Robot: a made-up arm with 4 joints. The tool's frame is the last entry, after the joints. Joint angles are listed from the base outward. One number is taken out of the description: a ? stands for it. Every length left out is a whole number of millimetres.
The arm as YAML. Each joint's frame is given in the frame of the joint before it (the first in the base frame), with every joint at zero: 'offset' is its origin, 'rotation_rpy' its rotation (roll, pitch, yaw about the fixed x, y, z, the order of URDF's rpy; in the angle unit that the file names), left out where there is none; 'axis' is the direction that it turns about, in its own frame. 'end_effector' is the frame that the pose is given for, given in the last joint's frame.
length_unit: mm
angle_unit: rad
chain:
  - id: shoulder
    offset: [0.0, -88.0, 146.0]
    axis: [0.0, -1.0, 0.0]
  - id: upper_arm
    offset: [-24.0, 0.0, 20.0]
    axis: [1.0, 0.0, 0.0]
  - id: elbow
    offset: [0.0, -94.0, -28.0]
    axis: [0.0, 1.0, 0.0]
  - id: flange
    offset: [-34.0, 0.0, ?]
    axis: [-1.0, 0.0, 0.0]
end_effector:
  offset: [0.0, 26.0, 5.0]
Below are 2 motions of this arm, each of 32 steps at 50 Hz.
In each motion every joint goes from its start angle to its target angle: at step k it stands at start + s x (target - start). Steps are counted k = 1, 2, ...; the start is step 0. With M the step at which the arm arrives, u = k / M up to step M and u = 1 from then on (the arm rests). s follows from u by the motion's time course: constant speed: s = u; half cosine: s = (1 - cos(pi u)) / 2; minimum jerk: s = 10 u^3 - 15 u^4 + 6 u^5.
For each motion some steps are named. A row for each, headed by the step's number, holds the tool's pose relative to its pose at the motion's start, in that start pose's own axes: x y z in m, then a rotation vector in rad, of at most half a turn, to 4 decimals.
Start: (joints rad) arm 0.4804 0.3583 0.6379 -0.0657
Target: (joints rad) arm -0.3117 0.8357 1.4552 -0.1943
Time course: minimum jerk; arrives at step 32
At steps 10, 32:
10: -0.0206 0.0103 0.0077 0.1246 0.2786 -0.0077
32: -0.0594 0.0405 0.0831 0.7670 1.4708 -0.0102

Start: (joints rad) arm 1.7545 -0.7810 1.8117 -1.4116
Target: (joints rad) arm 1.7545 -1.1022 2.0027 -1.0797
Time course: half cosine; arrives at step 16
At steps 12, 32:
12: -0.0302 0.0027 -0.0169 -0.1941 -0.2009 -0.2322
32: -0.0346 0.0034 -0.0207 -0.2222 -0.2276 -0.2769

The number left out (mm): -78.0
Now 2 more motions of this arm.
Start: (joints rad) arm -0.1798 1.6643 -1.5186 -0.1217
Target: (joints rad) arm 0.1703 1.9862 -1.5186 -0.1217
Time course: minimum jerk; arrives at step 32
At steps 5, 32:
5: -0.0007 0.0010 -0.0006 0.0109 -0.0001 -0.0091
32: -0.0197 0.0395 -0.0089 0.3564 0.0514 -0.3089

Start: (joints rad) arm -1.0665 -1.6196 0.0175 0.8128
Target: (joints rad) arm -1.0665 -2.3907 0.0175 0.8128
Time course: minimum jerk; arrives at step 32
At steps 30, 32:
30: -0.0015 -0.1051 0.0118 -0.7693 0.0098 -0.0093
32: -0.0015 -0.1053 0.0120 -0.7710 0.0098 -0.0093

